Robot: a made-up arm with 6 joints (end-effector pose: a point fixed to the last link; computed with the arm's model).
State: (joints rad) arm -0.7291 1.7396 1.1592 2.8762 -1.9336 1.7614
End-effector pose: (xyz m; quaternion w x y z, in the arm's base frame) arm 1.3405 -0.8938 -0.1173 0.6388 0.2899 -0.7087 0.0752
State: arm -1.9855 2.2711 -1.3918 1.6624 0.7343 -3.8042
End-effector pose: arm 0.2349 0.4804 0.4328 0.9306 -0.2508 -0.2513 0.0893
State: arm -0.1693 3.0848 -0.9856 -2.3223 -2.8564 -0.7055
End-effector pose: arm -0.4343 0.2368 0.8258 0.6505 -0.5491 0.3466 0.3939
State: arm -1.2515 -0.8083 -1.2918 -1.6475 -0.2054 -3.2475
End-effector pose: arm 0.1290 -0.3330 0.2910 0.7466 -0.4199 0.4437 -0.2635
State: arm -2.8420 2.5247 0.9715 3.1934 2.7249 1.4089
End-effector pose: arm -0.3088 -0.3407 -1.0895 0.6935 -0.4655 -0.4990 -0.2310
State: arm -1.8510 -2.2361 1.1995 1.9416 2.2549 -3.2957
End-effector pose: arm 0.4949 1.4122 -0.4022 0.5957 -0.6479 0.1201 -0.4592
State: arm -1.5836 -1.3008 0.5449 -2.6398 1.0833 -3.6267
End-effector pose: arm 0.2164 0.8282 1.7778 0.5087 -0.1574 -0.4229 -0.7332
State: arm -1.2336 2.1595 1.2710 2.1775 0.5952 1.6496
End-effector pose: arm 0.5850 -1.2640 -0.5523 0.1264 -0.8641 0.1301 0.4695
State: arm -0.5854 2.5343 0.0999 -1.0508 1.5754 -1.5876
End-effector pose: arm -0.5360 0.2154 -0.5619 0.5059 0.3746 -0.1880 -0.7539
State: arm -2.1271 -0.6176 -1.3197 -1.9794 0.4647 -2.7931
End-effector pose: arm -0.0751 -0.2974 0.2230 0.4136 0.0670 0.7898 -0.4481
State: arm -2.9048 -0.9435 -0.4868 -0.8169 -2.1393 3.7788
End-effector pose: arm -0.5196 0.0399 1.2484 0.5156 -0.6461 0.5419 0.1519
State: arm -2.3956 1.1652 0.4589 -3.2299 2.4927 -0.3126
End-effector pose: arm -0.9053 -1.1549 0.1170 0.9319 0.1250 0.0139 0.3401
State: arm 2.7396 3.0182 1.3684 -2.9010 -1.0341 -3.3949
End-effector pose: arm -0.0360 -0.2324 -1.2005 0.1117 -0.2884 0.1532 0.9386
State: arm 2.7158 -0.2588 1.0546 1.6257 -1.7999 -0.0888
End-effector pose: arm 0.1086 -0.0634 2.2823 0.8572 -0.1261 0.0471 0.4971
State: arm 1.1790 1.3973 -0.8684 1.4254 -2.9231 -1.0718
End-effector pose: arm 0.0896 0.1278 -0.3246 0.0135 -0.8448 -0.2875 -0.4511
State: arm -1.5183 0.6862 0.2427 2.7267 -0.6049 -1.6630
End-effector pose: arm 0.2899 -1.4240 0.6778 0.5210 -0.3735 0.3697 -0.6726
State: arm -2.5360 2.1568 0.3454 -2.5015 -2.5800 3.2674
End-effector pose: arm -0.0308 -0.2503 -0.8486 0.4870 -0.3160 -0.2332 -0.7801
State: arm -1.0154 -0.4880 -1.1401 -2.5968 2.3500 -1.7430
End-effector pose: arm 0.4158 -0.2894 0.3784 0.1704 0.2640 0.8433 0.4360
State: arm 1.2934 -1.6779 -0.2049 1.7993 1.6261 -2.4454
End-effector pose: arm -0.2677 -0.7461 1.5535 0.2249 -0.1088 -0.2773 0.9277
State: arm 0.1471 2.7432 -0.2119 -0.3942 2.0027 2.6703
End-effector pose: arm -0.7715 -0.3334 -0.1967 0.0232 -0.8974 0.1566 0.4118
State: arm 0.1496 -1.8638 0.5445 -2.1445 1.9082 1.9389
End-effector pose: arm -1.3144 -0.0693 1.2051 0.5655 0.7282 -0.3509 -0.1634
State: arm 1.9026 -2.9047 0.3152 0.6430 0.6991 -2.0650
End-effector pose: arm 0.5744 -1.0905 -0.3443 0.5471 -0.3688 0.7030 -0.2655
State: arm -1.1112 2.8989 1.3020 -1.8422 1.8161 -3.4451
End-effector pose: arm 0.0153 0.1108 -1.1874 0.1106 0.1128 -0.9762 0.1487
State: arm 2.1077 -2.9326 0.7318 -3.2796 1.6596 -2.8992
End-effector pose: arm 0.3396 -1.0250 -0.6887 0.3207 0.6668 -0.5236 0.4223
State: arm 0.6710 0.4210 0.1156 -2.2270 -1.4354 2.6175
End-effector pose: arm 0.8851 0.8855 0.6465 0.6124 0.0498 -0.3814 0.6906
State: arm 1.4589 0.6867 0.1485 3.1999 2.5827 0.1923
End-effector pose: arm -0.0830 1.3597 0.4907 0.6767 -0.0409 0.0590 -0.7328
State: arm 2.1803 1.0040 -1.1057 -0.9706 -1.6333 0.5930
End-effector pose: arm 0.1949 -0.0477 0.0714 0.1801 0.5091 -0.8407 0.0393
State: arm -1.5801 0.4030 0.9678 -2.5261 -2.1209 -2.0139
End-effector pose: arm 0.1800 -1.2457 1.6126 0.1779 0.8475 0.4209 0.2701
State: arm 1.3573 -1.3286 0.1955 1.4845 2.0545 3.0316
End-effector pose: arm -0.1574 -0.8213 1.7792 0.0690 -0.2321 0.0909 0.9660
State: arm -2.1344 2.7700 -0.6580 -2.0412 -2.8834 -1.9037
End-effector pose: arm 0.4787 0.5584 0.4115 0.5803 0.1429 0.1364 -0.7901
